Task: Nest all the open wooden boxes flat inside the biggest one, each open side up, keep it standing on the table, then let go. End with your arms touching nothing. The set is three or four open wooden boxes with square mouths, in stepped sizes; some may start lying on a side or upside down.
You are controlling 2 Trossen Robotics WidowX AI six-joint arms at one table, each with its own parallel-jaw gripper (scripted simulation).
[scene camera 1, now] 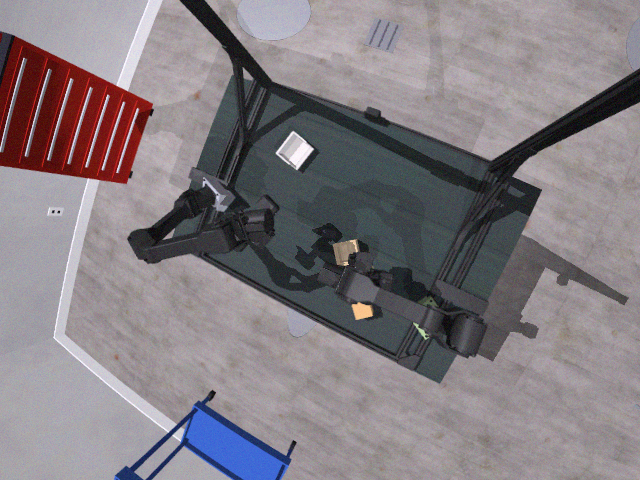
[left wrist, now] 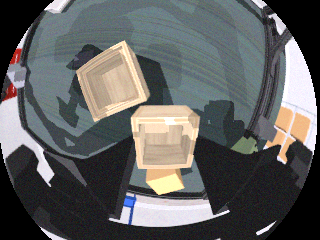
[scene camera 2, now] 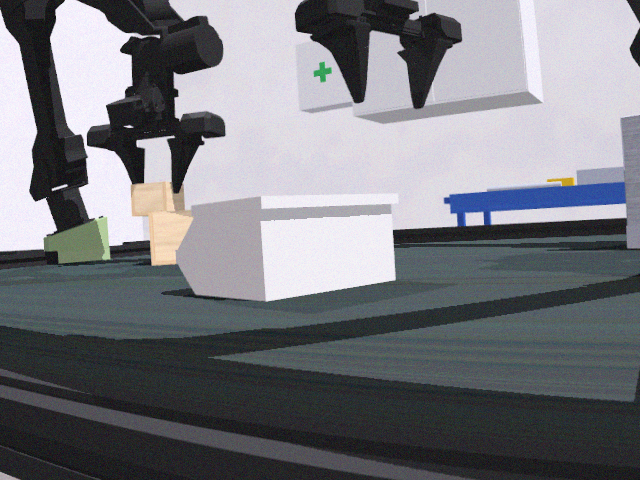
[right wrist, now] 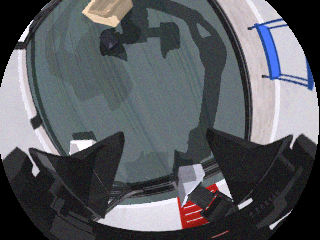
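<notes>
A white bin (scene camera 2: 265,248) (scene camera 1: 293,149) is part of the scene, and so is an orange block (left wrist: 162,181), which is out of frame in the right wrist view. The left gripper (scene camera 2: 157,194) (scene camera 1: 363,274) (left wrist: 164,138) can be seen as well, as can the right gripper (scene camera 2: 390,105) (right wrist: 166,134).
</notes>
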